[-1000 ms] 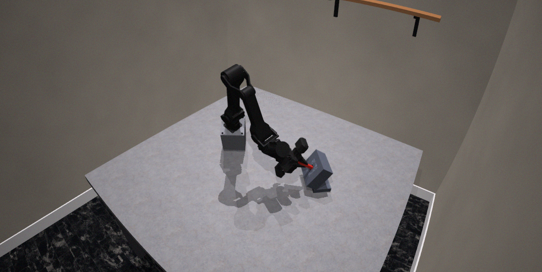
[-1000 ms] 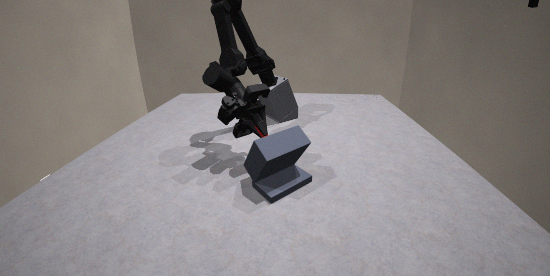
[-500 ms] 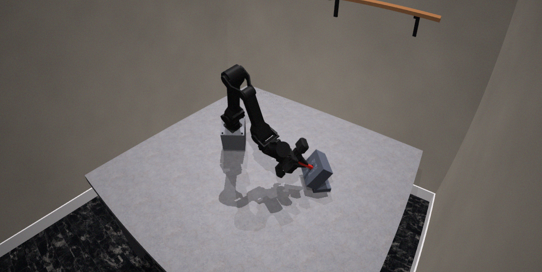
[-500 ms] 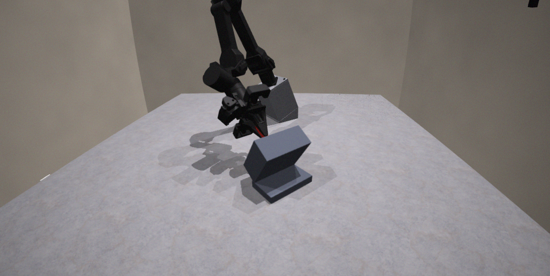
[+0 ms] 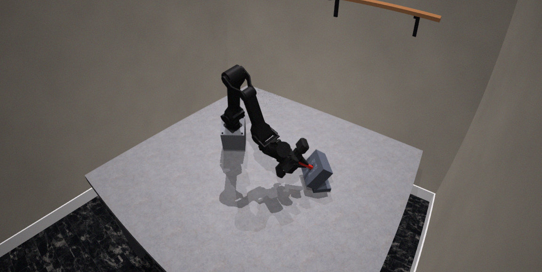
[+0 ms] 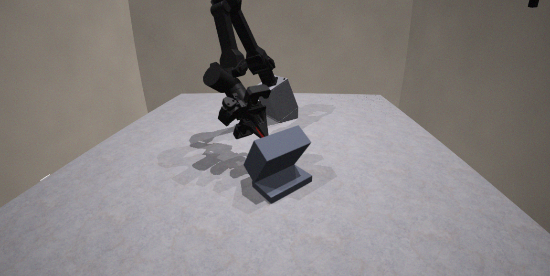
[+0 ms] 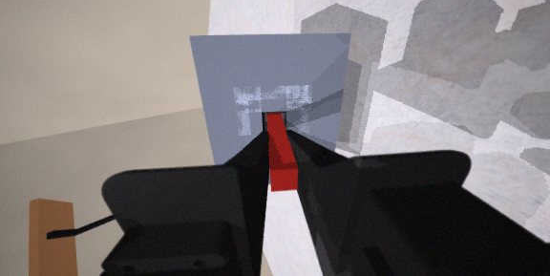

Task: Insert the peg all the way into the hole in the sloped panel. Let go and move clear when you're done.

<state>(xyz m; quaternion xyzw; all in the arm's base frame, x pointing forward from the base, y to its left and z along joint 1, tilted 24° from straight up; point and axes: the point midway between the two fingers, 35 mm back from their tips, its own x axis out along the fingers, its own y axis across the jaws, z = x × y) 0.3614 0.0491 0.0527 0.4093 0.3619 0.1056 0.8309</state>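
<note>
Now: hand 2 cm short of the red square peg, 2 cm to the right of it and 2 cm above it. Round my hand: flat foot plate: 7 cm ahead, 7 cm to the left, 12 cm below.
</note>
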